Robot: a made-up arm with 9 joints. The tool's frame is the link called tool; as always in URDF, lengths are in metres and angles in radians. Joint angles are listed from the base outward. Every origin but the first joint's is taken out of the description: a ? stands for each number. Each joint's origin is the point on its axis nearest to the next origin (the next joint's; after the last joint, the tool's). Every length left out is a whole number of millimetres.
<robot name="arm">
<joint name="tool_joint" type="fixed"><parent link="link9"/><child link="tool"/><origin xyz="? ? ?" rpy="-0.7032 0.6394 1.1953"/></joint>
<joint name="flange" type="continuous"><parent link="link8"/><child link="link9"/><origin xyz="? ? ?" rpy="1.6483 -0.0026 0.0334"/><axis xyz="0 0 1"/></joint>
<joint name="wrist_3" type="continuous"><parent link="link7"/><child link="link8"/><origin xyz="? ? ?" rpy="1.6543 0.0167 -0.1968"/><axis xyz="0 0 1"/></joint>
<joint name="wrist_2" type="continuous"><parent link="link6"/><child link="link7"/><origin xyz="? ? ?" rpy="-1.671 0.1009 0.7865"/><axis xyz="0 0 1"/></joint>
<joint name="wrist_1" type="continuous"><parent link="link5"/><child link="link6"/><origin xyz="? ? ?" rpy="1.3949 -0.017 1.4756"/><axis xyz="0 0 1"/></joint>
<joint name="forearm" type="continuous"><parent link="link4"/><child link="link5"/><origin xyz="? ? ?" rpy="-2.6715 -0.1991 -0.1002"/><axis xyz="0 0 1"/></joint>
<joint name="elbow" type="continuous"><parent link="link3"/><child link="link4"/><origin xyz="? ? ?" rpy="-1.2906 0.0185 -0.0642"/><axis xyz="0 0 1"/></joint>
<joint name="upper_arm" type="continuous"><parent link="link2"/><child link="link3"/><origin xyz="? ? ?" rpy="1.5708 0 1.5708"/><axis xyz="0 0 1"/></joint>
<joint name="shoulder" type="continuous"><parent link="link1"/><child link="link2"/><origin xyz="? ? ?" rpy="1.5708 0 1.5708"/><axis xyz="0 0 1"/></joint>
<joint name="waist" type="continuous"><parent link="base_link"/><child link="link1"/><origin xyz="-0.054 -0.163 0.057" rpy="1.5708 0 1.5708"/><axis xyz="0 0 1"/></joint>
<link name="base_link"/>
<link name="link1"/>
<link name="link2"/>
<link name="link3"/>
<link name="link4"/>
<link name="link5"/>
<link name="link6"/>
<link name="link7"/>
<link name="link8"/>
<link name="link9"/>
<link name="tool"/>
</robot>
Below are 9 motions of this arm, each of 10 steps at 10 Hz.
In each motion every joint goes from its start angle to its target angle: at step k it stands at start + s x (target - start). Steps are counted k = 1, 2, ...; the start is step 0. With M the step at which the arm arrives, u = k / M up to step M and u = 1 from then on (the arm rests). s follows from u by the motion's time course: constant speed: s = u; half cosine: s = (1 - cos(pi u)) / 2; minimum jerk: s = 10 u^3 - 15 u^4 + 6 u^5.
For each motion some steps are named. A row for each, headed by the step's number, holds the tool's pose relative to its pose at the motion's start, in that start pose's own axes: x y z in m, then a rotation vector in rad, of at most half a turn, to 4 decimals.
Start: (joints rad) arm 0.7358 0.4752 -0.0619 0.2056 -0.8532 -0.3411 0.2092 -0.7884 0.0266
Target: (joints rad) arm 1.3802 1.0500 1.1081 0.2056 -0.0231 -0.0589 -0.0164 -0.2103 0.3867
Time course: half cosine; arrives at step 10
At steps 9, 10:
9: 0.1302 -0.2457 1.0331 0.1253 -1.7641 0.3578
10: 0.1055 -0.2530 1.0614 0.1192 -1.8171 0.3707

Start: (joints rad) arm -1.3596 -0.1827 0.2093 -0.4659 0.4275 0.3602 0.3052 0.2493 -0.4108
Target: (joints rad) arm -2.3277 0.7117 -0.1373 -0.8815 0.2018 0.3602 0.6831 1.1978 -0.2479
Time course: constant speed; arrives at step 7
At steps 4, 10:
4: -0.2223 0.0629 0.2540 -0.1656 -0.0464 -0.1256
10: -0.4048 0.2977 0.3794 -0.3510 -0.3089 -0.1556

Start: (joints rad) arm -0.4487 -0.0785 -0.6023 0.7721 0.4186 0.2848 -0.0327 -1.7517 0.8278
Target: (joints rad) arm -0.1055 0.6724 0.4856 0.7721 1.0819 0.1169 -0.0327 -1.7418 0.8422
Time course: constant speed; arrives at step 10
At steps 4, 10:
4: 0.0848 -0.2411 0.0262 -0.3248 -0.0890 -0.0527
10: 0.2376 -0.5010 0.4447 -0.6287 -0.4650 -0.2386

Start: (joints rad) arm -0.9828 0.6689 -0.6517 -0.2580 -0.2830 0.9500 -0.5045 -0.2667 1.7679
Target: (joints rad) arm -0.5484 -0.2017 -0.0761 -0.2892 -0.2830 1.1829 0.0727 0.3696 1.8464
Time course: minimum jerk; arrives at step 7
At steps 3, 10:
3: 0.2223 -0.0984 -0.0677 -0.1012 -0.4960 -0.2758
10: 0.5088 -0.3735 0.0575 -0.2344 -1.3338 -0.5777

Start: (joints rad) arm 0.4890 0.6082 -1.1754 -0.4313 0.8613 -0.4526 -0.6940 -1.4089 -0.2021
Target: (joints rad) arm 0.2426 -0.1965 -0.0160 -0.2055 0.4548 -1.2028 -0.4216 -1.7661 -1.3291
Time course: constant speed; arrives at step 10
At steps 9, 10:
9: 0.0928 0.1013 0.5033 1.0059 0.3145 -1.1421
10: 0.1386 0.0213 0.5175 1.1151 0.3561 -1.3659

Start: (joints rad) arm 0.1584 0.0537 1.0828 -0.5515 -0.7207 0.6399 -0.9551 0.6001 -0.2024
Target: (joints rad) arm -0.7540 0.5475 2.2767 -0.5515 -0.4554 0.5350 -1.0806 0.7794 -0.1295
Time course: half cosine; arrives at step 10
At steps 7, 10:
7: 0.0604 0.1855 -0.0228 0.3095 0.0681 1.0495
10: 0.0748 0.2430 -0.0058 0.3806 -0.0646 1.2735

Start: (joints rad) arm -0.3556 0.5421 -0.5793 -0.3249 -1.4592 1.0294 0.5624 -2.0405 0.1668
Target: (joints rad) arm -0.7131 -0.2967 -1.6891 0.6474 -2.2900 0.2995 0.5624 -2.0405 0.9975
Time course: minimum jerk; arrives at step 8
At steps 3, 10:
3: 0.0173 -0.0502 0.1800 -0.1947 -0.2011 0.1315
10: -0.1141 -0.9408 0.6555 -0.7818 -0.4114 -0.4946

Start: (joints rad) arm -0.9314 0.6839 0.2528 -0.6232 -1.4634 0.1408 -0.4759 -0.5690 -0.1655
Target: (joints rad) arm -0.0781 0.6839 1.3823 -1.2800 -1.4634 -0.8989 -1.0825 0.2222 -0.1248
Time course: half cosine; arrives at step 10
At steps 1, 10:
1: 0.0161 -0.0243 0.0173 -0.0391 -0.0362 -0.0051
10: -0.1393 -0.5191 0.8045 -1.2678 -0.5260 -0.8738

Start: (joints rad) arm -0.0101 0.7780 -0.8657 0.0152 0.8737 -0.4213 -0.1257 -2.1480 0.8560
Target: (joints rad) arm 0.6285 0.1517 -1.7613 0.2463 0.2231 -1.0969 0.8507 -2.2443 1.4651
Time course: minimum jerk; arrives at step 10
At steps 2, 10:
2: 0.0007 0.0092 0.0223 -0.0788 -0.0382 0.0774
10: -0.1037 0.0052 0.3316 -1.4893 -0.3556 0.7506

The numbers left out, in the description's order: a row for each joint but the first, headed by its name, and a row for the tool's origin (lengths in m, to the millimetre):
tool: 0.161 -0.212 0
flange: -0.049 0.24 0
wrist_3: 0.152 -0.461 0
wrist_2: 0.12 -0.029 0
wrist_1: 0.047 -0.105 0
forearm: 0.044 0.028 0
elbow: -0.175 -0.33 0
upper_arm: -0.022 0.031 0
shoulder: 0.002 -0.045 0

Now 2 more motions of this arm.
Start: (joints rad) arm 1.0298 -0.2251 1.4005 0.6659 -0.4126 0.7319 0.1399 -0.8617 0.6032
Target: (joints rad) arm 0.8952 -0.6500 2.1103 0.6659 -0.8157 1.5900 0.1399 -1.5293 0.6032
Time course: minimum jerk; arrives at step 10
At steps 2, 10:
2: -0.0155 -0.0024 -0.0136 -0.0376 0.0307 0.0354
10: -0.5300 -0.0425 -0.1776 -0.4782 0.6568 0.7423

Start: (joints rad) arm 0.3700 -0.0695 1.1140 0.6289 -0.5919 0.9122 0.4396 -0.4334 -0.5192
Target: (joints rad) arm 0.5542 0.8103 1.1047 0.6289 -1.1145 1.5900 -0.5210 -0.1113 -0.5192
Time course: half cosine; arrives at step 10
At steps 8, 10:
8: -0.3739 0.4277 -0.1174 -0.6281 0.3038 1.7271
10: -0.4208 0.4091 -0.1299 -0.6776 0.4007 1.8715

